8 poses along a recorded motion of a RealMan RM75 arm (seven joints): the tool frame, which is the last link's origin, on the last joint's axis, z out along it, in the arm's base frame.
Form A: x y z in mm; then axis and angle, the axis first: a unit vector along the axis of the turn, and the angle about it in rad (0 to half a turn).
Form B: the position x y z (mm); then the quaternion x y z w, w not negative. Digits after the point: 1 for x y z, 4 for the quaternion.
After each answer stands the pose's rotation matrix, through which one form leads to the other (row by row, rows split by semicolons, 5 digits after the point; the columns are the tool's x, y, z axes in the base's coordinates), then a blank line. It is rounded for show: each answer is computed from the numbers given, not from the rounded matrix.
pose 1, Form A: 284.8 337.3 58.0 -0.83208 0.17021 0.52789 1.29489
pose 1, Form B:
284.8 337.3 58.0 -0.5019 0.1027 0.3184 0.7976
0.77617 -0.61097 -0.15582; 0.40488 0.29350 0.86599; -0.48336 -0.73524 0.47517

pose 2, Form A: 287.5 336.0 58.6 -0.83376 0.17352 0.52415 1.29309
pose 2, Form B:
287.5 336.0 58.6 -0.5023 0.1045 0.3158 0.7982
0.77873 -0.60908 -0.15034; 0.39906 0.29601 0.86783; -0.48408 -0.73580 0.47357

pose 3, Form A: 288.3 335.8 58.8 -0.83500 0.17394 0.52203 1.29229
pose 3, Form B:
288.3 335.8 58.8 -0.5028 0.1047 0.3143 0.7984
0.78047 -0.60723 -0.14882; 0.39660 0.29686 0.86867; -0.48330 -0.73699 0.47252

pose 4, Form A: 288.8 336.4 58.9 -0.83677 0.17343 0.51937 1.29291
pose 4, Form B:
288.8 336.4 58.9 -0.5040 0.1045 0.3128 0.7982
0.78243 -0.60475 -0.14860; 0.39413 0.29615 0.87003; -0.48215 -0.73930 0.47007

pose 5, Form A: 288.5 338.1 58.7 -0.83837 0.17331 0.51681 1.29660
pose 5, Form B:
288.5 338.1 58.7 -0.5062 0.1047 0.3121 0.7971
0.78332 -0.60346 -0.14912; 0.39155 0.29268 0.87237; -0.48280 -0.74174 0.46555

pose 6, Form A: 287.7 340.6 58.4 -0.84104 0.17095 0.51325 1.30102
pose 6, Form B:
287.7 340.6 58.4 -0.5093 0.1035 0.3108 0.7958
0.78535 -0.60014 -0.15185; 0.38923 0.28795 0.87498; -0.48139 -0.74626 0.45973

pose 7, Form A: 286.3 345.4 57.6 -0.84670 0.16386 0.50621 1.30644
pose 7, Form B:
286.3 345.4 57.6 -0.5146 0.0996 0.3076 0.7941
0.79087 -0.59111 -0.15845; 0.38614 0.28112 0.87856; -0.47479 -0.75601 0.45058

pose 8, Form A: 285.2 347.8 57.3 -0.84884 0.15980 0.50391 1.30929
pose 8, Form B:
285.2 347.8 57.3 -0.5168 0.0973 0.3068 0.7933
0.79279 -0.58736 -0.16279; 0.38620 0.27747 0.87969; -0.47152 -0.76028 0.44681

